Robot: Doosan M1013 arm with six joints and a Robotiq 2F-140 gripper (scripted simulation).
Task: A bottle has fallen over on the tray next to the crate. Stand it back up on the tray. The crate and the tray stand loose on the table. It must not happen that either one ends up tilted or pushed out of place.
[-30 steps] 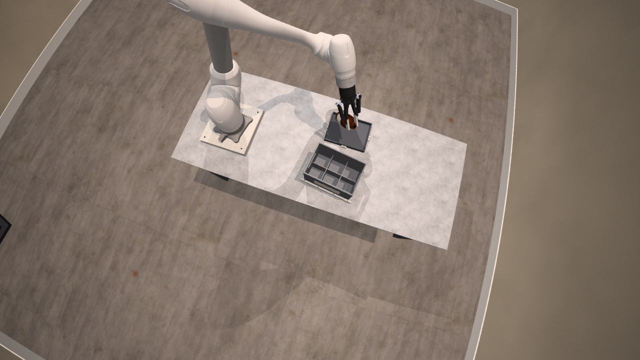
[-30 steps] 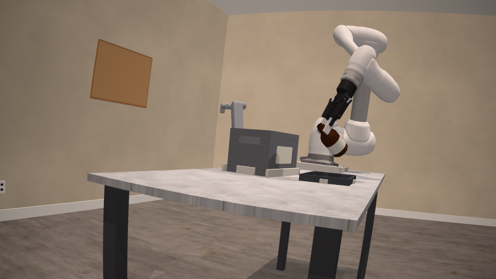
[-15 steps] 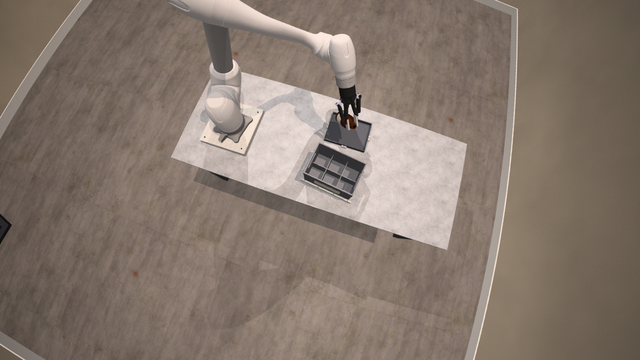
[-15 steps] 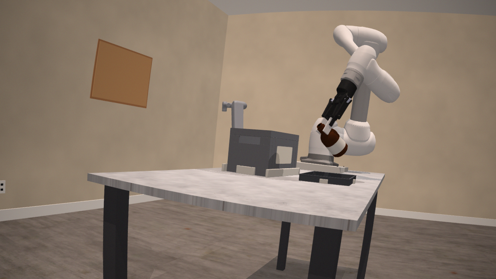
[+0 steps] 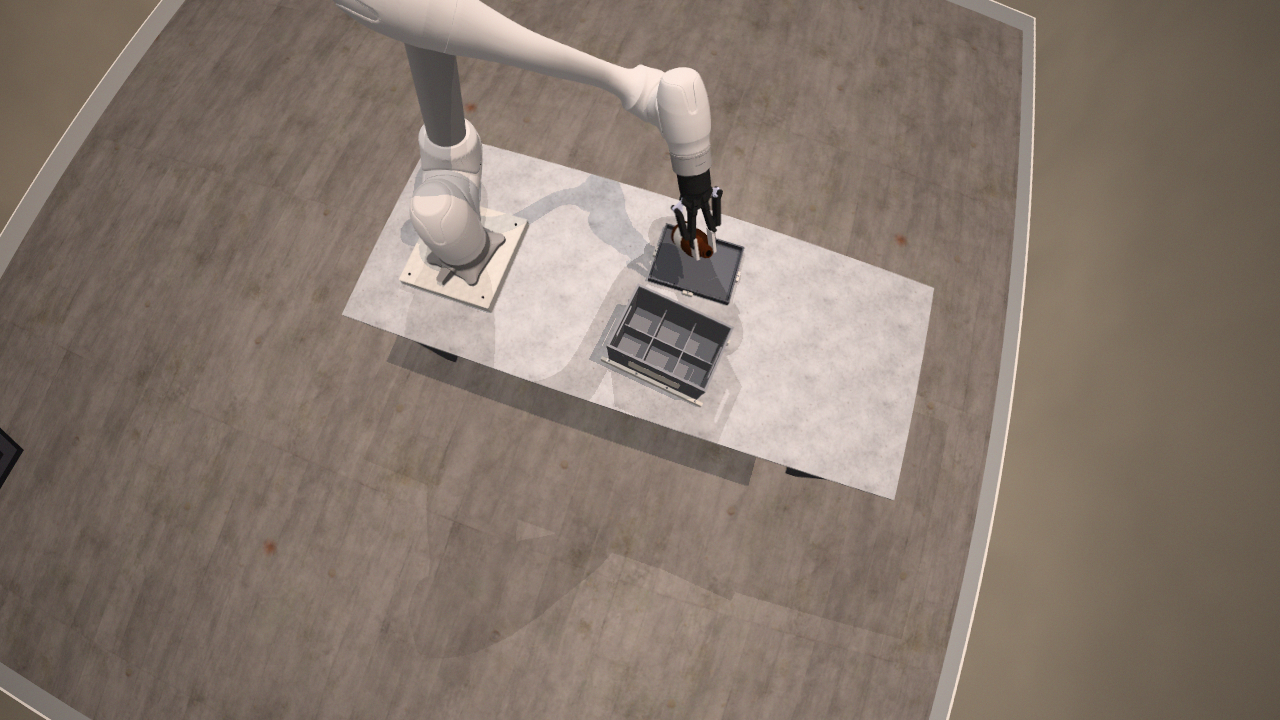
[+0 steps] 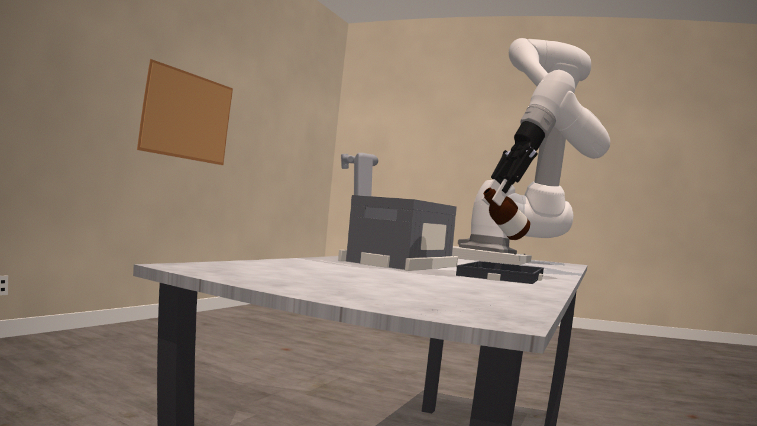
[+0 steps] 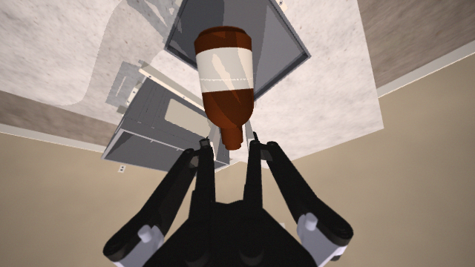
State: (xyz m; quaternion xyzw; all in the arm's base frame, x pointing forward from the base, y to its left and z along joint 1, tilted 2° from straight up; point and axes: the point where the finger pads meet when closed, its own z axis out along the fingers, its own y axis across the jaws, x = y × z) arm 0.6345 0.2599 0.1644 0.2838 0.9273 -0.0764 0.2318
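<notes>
My gripper is now 20 mm past the brown bottle, 20 mm to the right of it and 50 mm above it. The rest, counted from my hand: grey crate 40 mm ahead, 250 mm to the right, 130 mm below; dark tray 40 mm to the left, 200 mm below.
</notes>
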